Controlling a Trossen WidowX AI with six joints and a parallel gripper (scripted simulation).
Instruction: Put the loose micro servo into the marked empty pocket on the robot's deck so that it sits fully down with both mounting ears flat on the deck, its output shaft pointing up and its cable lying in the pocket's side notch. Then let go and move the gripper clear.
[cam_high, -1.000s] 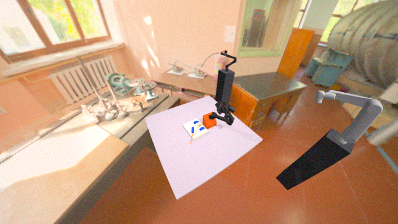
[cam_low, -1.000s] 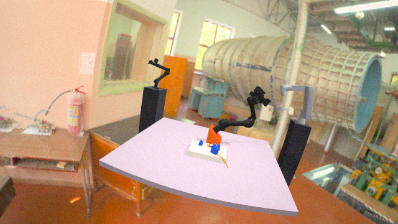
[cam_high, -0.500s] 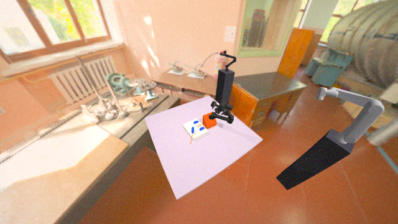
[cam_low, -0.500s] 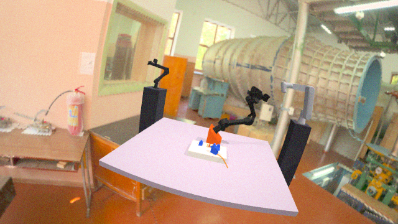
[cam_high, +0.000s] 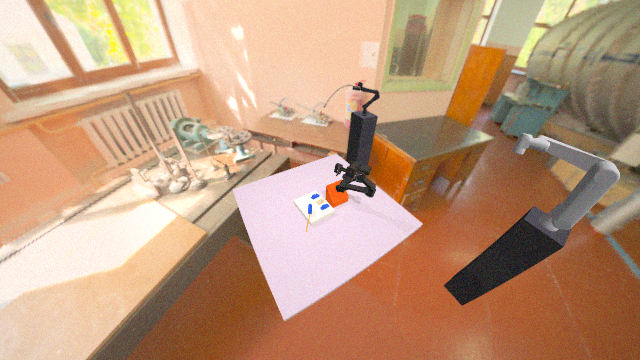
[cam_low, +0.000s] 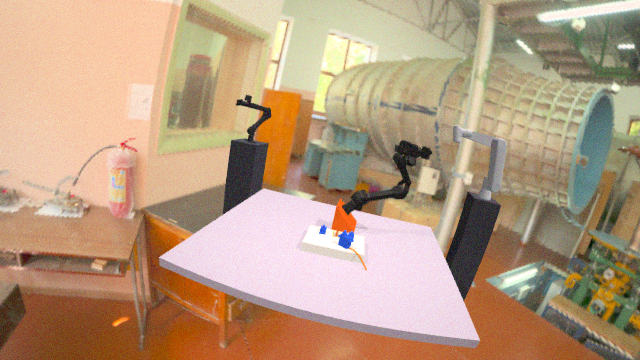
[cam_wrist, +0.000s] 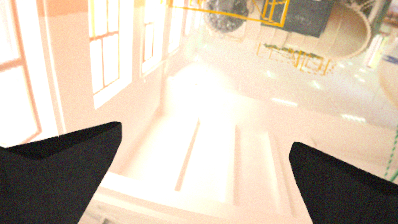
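My gripper tip is 560 mm above the white robot deck, 320 mm to the left of it and 80 mm short of it.
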